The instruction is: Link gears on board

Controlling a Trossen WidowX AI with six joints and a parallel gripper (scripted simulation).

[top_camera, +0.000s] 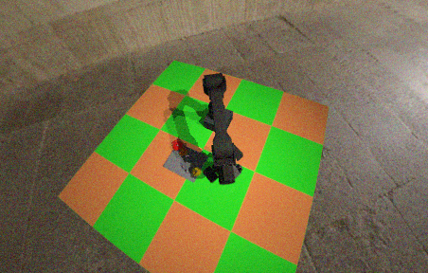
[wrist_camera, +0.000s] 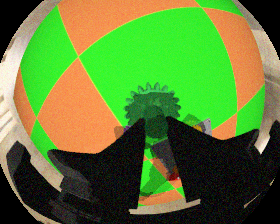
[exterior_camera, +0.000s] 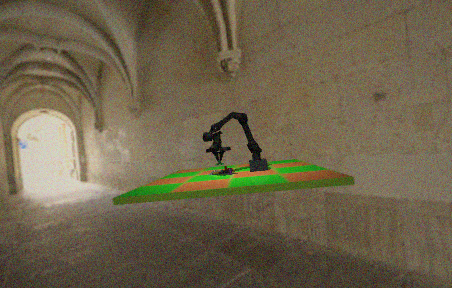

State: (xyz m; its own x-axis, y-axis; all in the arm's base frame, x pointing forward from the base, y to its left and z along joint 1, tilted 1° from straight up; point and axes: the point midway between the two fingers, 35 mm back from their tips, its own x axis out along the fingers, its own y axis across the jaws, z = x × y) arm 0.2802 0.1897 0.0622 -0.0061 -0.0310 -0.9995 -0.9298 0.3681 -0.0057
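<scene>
My gripper tip is 27 cm to the left of the orange gear and 9 cm above it. Round my gripper tip: purple gear (7 cm behind, 7 cm to the right, 10 cm below); then red gear (2 cm behind, 32 cm to the right, 10 cm below); then dark green gear (1 cm below).
</scene>
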